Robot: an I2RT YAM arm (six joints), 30 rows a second.
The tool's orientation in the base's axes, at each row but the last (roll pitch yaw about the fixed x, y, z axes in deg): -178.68 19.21 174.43; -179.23 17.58 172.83; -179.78 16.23 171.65; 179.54 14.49 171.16; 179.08 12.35 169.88
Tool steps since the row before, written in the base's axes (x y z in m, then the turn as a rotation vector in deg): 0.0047 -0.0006 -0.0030 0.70 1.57 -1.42; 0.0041 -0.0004 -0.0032 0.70 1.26 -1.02; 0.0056 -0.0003 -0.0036 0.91 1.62 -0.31; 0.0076 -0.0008 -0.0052 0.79 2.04 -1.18; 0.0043 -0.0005 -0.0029 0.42 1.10 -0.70
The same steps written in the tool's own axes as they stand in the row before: -0.0035 0.0000 0.0044 -0.05 1.67 1.48; -0.0030 0.0002 0.0043 -0.20 1.35 1.12; -0.0044 0.0005 0.0050 -0.55 1.74 0.48; -0.0061 0.0003 0.0069 -0.16 2.13 1.28; -0.0036 0.0002 0.0038 -0.07 1.14 0.75
